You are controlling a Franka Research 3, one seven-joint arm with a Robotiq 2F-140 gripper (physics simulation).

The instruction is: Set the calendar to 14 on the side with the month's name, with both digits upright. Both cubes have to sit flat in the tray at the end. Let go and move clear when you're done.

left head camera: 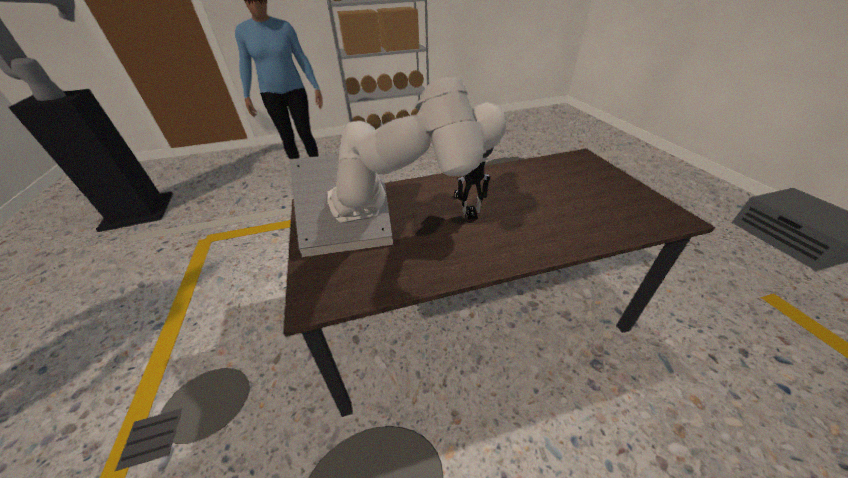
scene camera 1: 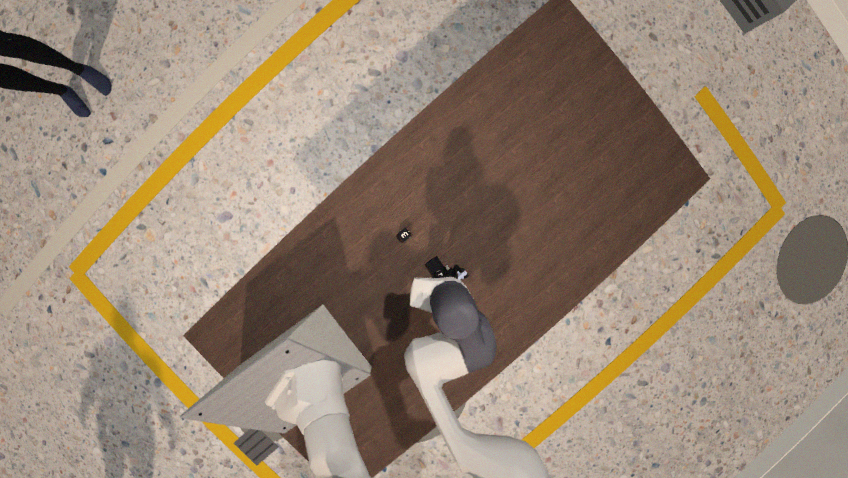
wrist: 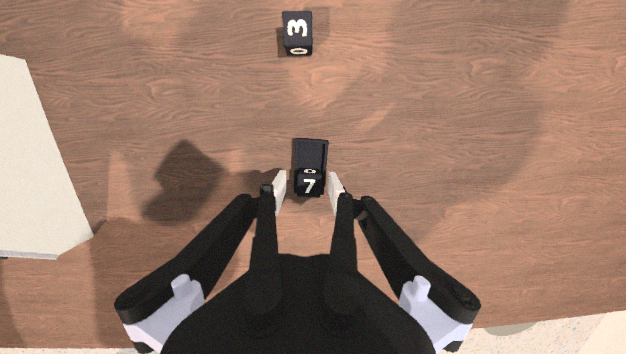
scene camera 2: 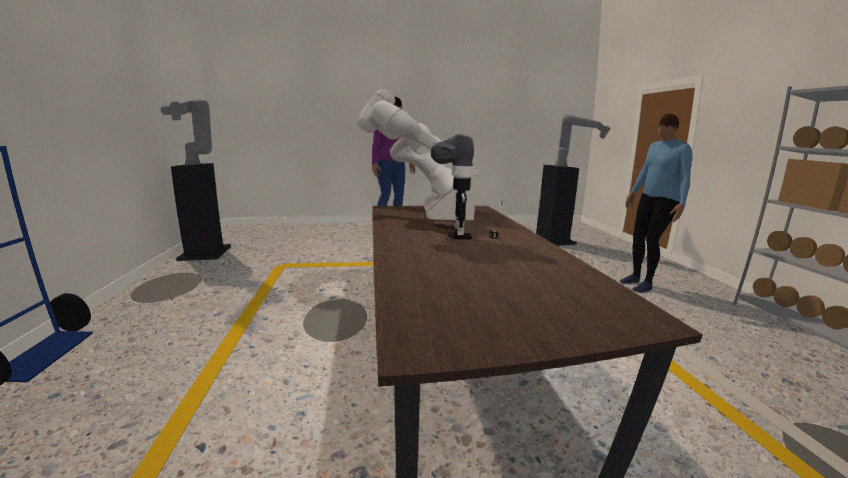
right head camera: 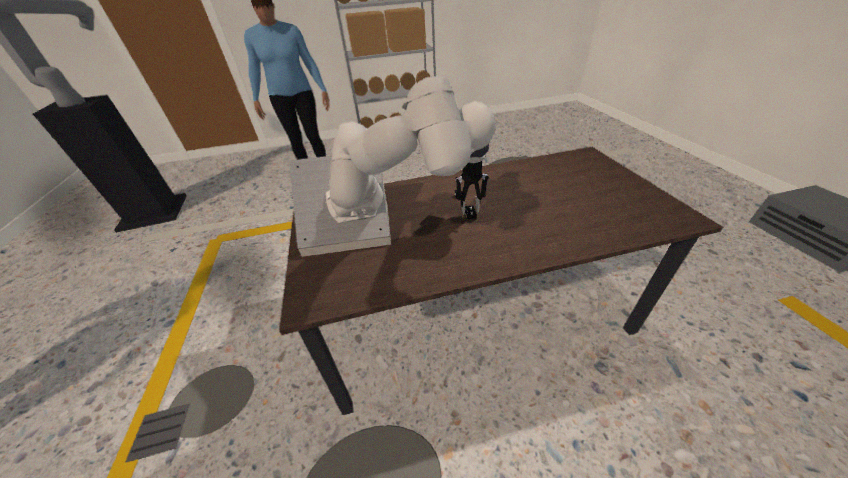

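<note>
A black tray [wrist: 311, 150] [scene camera 1: 434, 263] lies on the table. A black cube [wrist: 309, 184] with a white 7 on top and a 0 on the side toward the tray's empty part sits in the tray's near end in the wrist view. A second black cube [wrist: 297, 31] [scene camera 1: 403, 235] [scene camera 2: 494, 233] with a 3 on top and a 0 on its near side lies on the table apart from the tray. My gripper [wrist: 307, 180] [left head camera: 472, 212] [right head camera: 470, 209] is open, pointing down, with one fingertip on each side of the 7 cube and a gap at each side. The month's name cannot be read.
The brown table [left head camera: 570, 219] [scene camera 2: 504, 308] carries the robot's grey base plate [left head camera: 320, 234] [scene camera 1: 249, 380], whose pale edge also shows at the wrist view's left. A shelf unit [left head camera: 342, 65] and a person [left head camera: 273, 56] stand behind the table.
</note>
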